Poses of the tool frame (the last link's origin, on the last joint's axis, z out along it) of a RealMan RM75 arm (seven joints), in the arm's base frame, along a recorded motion.
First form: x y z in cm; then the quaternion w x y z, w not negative.
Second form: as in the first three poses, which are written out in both.
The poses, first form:
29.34, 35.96, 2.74, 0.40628, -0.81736, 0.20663, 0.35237
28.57, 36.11, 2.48, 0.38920, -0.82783, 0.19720, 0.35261
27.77, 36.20, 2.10, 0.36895, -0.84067, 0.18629, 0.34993
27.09, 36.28, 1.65, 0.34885, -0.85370, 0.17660, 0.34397
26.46, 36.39, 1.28, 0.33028, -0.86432, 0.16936, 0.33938
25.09, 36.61, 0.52, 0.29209, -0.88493, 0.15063, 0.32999
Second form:
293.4, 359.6, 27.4, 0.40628, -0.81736, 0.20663, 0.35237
285.7, 361.1, 24.8, 0.38920, -0.82783, 0.19720, 0.35261
277.7, 362.0, 21.0, 0.36895, -0.84067, 0.18629, 0.34993
270.9, 362.8, 16.5, 0.34885, -0.85370, 0.17660, 0.34397
264.6, 363.9, 12.8, 0.33028, -0.86432, 0.16936, 0.33938
250.9, 366.1, 5.2, 0.29209, -0.88493, 0.15063, 0.32999

